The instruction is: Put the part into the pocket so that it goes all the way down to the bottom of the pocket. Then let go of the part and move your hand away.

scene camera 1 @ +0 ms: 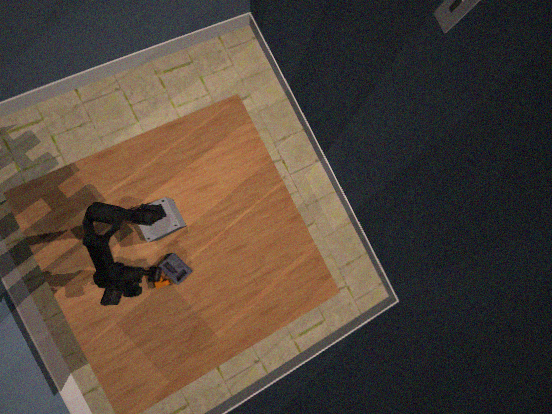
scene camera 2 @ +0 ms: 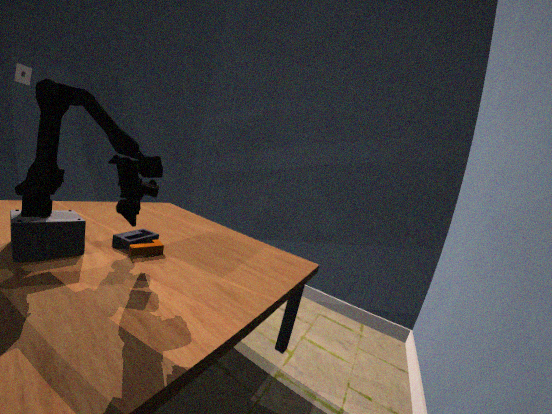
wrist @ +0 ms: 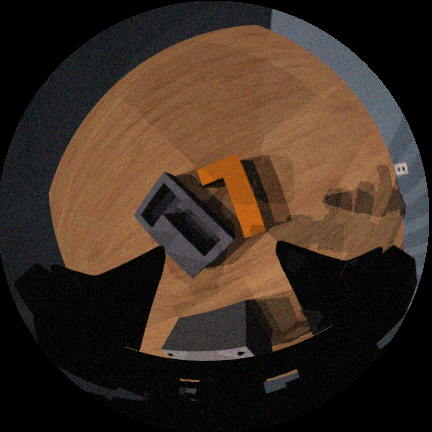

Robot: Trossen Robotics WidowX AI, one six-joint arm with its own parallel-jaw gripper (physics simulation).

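Frame: origin at the arm's base, x back, y right, z up, level; millimetres.
Where they show: gripper, fingertip midpoint: (scene camera 2: 135, 220) (wrist: 221, 249); arm's base, link origin: (scene camera 1: 157, 212) (scene camera 2: 35, 214).
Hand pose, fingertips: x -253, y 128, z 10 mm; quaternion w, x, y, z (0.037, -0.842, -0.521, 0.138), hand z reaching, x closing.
Note:
Each offset is from my fingertips to the top centre of the thing. Level surfaces: height alone.
The orange L-shaped part {dx -35, dy +21, dz -85 mm} (scene camera 1: 161, 283) (scene camera 2: 146, 248) (wrist: 242, 197) lies on the table, outside the pocket and beside the grey block. Its short leg points toward the block in the wrist view; whether they touch, I cannot tell. The grey block with the pocket {dx -35, dy -64, dz -78 mm} (scene camera 1: 183, 276) (scene camera 2: 120, 242) (wrist: 183, 260) sits on the table, its dark L-shaped opening facing up. My gripper (scene camera 2: 131, 216) (wrist: 221, 249) is open and empty, above the table and pointing down over the block and part. In scene camera 1, the arm and gripper hide a bit around the part.
The arm's grey base box (scene camera 1: 167, 231) (scene camera 2: 47, 239) (wrist: 212, 327) stands on the wooden table {dz -115 mm} (scene camera 1: 240, 200) (scene camera 2: 240, 280) (wrist: 210, 100) near the block. The table's far edge shows behind the block in scene camera 2. Arm shadows fall across the table.

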